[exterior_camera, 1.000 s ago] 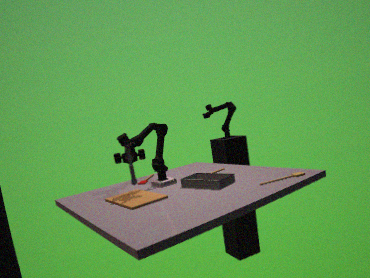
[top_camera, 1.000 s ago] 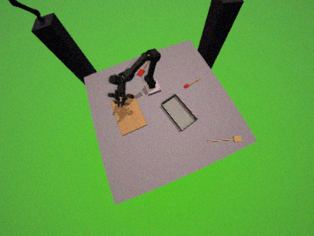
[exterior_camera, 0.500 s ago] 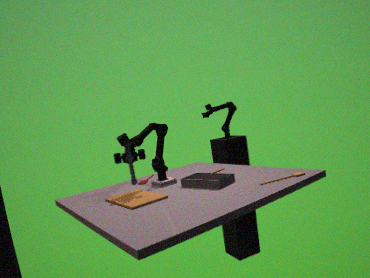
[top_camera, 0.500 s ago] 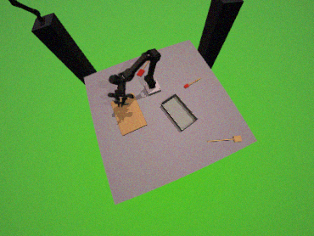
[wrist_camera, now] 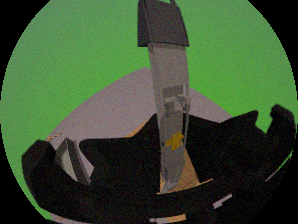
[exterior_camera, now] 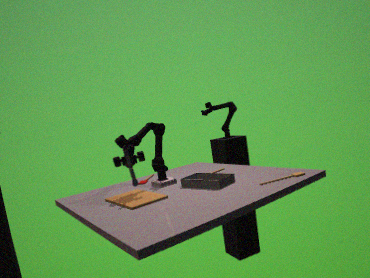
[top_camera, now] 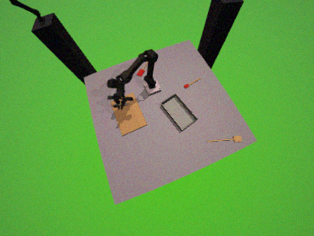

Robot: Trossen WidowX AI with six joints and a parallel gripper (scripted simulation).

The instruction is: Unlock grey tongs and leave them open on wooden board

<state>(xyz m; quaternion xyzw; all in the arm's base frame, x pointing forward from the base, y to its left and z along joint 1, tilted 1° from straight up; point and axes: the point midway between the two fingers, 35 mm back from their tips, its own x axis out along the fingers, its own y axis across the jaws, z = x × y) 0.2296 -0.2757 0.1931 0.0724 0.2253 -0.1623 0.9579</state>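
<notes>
The yellow lock piece is 3 cm behind my gripper tip, 1 cm to the left of it and 1 cm above it. The rest, counted from my gripper tip: roasting tin (46 cm to the left, 18 cm below, 6 cm ahead); then wooden board (20 cm below, 5 cm behind, 1 cm to the left).
</notes>
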